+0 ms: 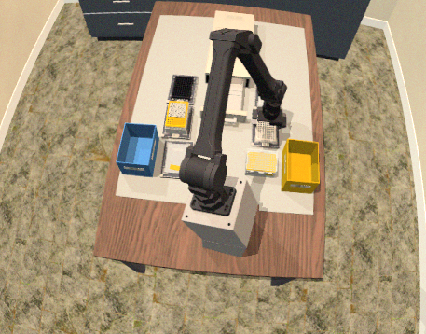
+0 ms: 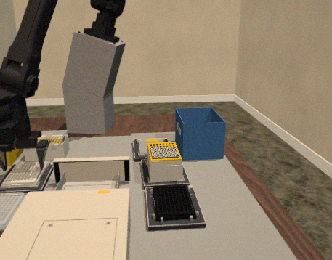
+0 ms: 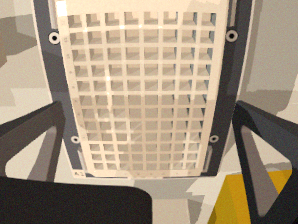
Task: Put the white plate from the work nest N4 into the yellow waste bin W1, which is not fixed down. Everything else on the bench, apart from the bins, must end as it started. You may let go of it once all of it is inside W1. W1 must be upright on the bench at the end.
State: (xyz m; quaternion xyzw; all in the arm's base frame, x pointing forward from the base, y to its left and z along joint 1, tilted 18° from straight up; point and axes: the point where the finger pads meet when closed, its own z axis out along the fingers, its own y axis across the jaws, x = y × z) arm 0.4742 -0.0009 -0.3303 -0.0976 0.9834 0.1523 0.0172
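The white plate lies 2 cm below my hand. Also, from my hand: clear plate 17 cm ahead, 3 cm to the left, 2 cm below; then yellow waste bin 15 cm behind, 17 cm to the right; then dark nest 3 cm below.
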